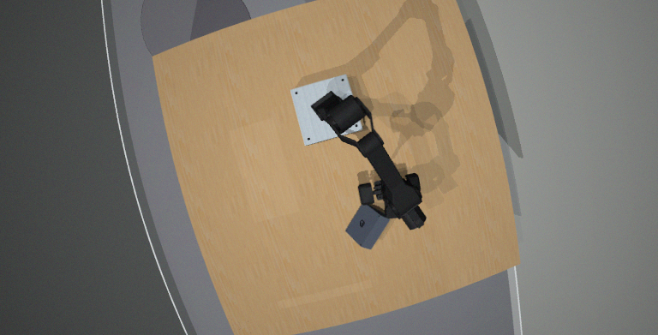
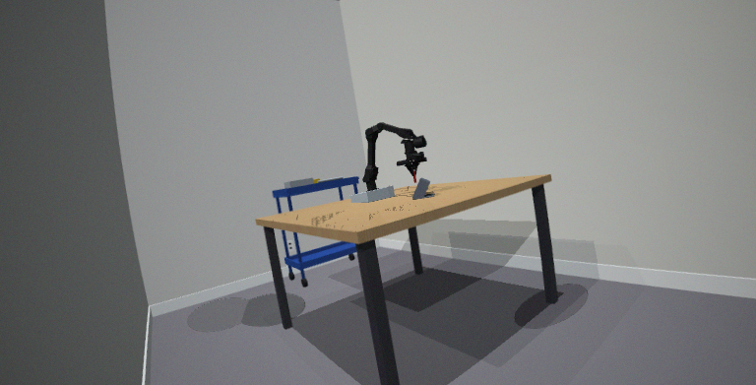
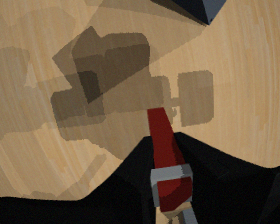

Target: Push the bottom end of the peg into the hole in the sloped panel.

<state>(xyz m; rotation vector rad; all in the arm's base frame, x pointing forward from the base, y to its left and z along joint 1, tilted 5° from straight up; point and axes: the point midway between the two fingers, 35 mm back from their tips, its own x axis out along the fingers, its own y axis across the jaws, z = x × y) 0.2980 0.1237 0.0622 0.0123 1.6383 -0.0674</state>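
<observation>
Right now the sloped panel is 140 mm ahead of my gripper tip, 80 mm to the right of it and 70 mm below it. The rest, counted from my gripper tip: red peg (20 mm above).
</observation>
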